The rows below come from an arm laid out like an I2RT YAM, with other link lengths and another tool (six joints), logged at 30 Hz.
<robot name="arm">
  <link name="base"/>
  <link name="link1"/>
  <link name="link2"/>
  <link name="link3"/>
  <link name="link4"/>
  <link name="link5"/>
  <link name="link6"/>
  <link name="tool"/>
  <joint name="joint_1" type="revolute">
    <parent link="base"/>
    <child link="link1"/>
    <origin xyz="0 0 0.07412" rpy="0 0 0"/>
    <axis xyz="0 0 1"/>
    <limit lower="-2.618" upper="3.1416"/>
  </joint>
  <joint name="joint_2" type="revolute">
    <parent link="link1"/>
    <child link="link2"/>
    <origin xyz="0.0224 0.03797 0.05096" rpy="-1.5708 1.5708 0"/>
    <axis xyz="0 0 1"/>
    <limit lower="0" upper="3.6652"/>
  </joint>
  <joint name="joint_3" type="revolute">
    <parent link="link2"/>
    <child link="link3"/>
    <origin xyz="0 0.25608 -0.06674" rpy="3.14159 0 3.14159"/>
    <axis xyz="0 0 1"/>
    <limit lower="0" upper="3.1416"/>
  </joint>
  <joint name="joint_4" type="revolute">
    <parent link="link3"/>
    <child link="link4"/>
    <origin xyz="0.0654 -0.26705 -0.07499" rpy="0 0 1.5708"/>
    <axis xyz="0 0 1"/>
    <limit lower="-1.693" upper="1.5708"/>
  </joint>
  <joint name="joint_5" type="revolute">
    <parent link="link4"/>
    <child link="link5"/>
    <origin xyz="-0.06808 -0.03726 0.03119" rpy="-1.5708 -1.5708 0"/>
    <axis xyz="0 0 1"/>
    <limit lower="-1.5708" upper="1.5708"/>
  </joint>
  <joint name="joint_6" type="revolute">
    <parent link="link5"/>
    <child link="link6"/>
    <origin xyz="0 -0.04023 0.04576" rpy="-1.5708 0 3.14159"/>
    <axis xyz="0 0 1"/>
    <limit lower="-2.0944" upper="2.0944"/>
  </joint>
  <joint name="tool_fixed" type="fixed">
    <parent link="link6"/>
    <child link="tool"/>
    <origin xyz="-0.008 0.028 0.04" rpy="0 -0.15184 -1.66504"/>
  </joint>
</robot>
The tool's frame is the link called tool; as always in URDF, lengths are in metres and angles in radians.
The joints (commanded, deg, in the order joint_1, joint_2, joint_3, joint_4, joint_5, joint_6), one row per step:
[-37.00 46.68 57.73 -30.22 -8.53 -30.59]
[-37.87 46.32 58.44 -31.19 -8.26 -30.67]
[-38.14 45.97 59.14 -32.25 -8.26 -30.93]
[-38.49 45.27 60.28 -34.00 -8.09 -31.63]
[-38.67 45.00 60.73 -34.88 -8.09 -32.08]
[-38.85 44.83 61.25 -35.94 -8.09 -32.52]
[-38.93 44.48 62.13 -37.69 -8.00 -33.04]
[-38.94 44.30 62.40 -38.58 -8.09 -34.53]
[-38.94 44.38 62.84 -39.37 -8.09 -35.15]
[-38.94 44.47 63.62 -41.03 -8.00 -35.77]
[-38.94 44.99 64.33 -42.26 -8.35 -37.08]
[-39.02 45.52 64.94 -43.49 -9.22 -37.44]
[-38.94 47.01 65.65 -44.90 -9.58 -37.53]
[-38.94 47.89 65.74 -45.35 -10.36 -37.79]
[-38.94 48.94 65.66 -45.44 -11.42 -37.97]
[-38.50 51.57 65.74 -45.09 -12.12 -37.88]
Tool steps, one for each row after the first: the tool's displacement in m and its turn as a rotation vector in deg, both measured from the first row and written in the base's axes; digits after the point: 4 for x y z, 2 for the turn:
[-0.0046 -0.0015 0.0037 -0.20 0.01 -1.10]
[-0.0077 -0.0003 0.0071 -0.41 0.14 -1.28]
[-0.0134 0.0025 0.0129 -1.08 0.42 -1.57]
[-0.0157 0.0037 0.0146 -1.36 0.76 -1.60]
[-0.0178 0.0048 0.0159 -1.49 1.25 -1.63]
[-0.0213 0.0074 0.0185 -1.62 1.92 -1.62]
[-0.0225 0.0094 0.0185 -2.55 2.93 -1.03]
[-0.0231 0.0102 0.0191 -2.80 3.55 -0.81]
[-0.0246 0.0117 0.0196 -2.72 4.62 -0.64]
[-0.0238 0.0125 0.0193 -3.06 5.93 0.20]
[-0.0229 0.0131 0.0186 -2.39 6.74 1.12]
[-0.0186 0.0106 0.0148 -0.98 8.36 1.68]
[-0.0151 0.0093 0.0113 -0.18 9.19 2.56]
[-0.0105 0.0075 0.0071 0.76 9.88 3.66]
[0.0008 0.0019 -0.0011 2.44 11.29 4.80]

